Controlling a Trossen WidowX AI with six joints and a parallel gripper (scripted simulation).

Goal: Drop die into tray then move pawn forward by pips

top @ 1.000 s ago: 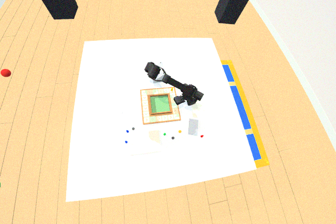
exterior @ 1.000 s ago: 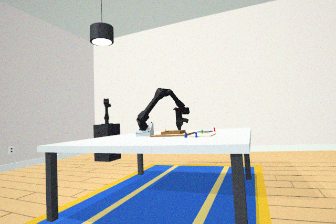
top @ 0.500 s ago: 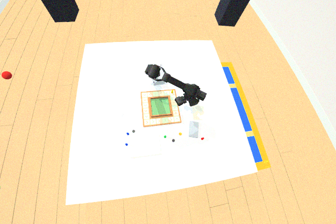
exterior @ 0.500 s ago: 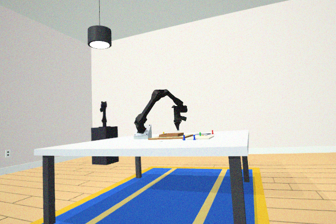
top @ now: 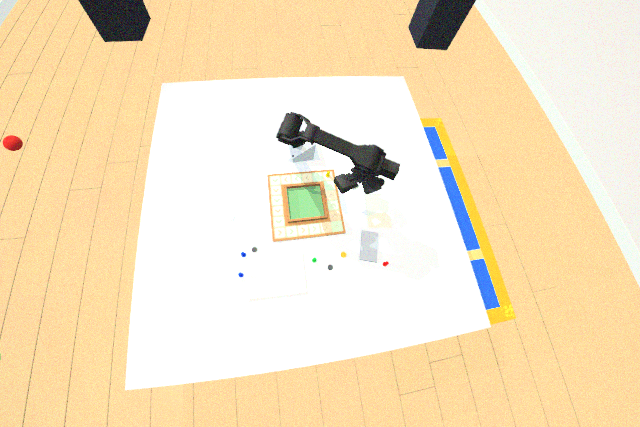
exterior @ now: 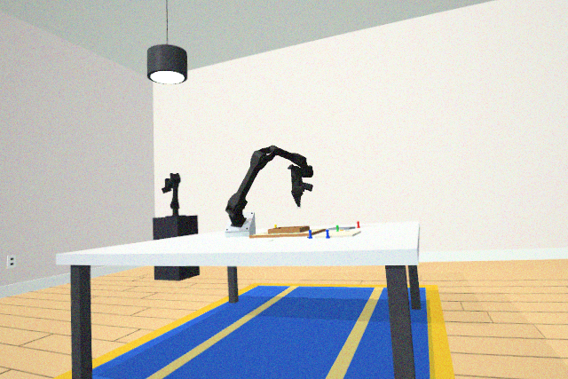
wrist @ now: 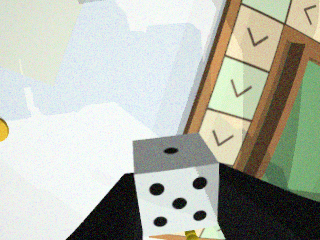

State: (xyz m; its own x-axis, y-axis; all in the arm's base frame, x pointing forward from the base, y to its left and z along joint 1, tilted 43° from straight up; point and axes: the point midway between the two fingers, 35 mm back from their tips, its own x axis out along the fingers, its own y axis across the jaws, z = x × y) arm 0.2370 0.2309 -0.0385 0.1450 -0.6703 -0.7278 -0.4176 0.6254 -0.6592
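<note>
Now: the yellow pawn 100 mm behind my gripper tip, 80 mm to the right of it and 100 mm below it. Round my gripper tip: white die: right at my gripper tip; then green pawn: 250 mm ahead, 160 mm to the right, 110 mm below; then green dice tray: 20 mm ahead, 180 mm to the right, 120 mm below.
</note>
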